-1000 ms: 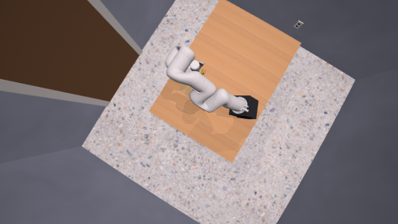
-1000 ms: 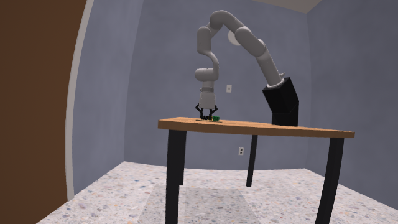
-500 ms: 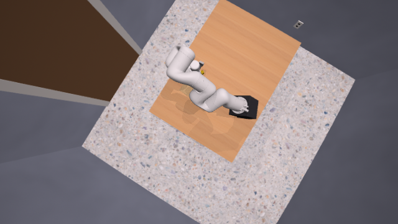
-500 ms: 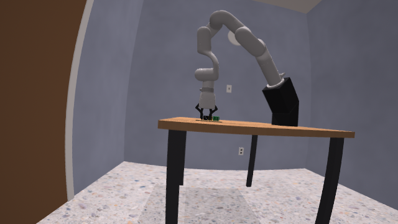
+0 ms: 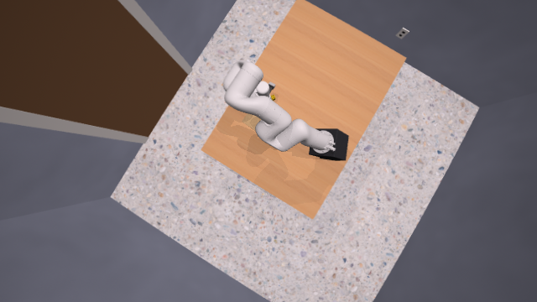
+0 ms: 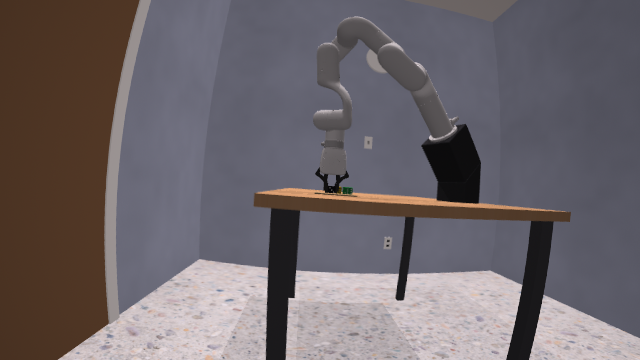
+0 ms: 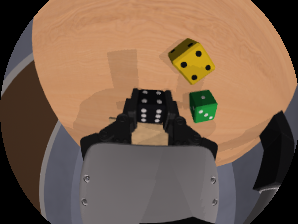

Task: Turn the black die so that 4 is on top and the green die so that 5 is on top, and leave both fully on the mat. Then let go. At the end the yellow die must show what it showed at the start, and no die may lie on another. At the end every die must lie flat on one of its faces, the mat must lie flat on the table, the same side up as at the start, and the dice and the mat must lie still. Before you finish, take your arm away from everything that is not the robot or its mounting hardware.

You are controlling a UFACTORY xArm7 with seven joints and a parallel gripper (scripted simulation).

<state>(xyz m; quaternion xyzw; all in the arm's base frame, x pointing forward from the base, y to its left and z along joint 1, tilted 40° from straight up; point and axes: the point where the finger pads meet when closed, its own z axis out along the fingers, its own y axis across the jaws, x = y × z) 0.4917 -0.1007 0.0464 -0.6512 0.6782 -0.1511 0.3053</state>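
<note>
The green die is 70 mm behind my hand, 10 mm to the right of it and 10 mm below it. The rest, counted from my hand: yellow die: 60 mm to the right, 30 mm behind, 10 mm below; black die: 10 mm below; tan mat: 120 mm to the left, 20 mm below.
</note>
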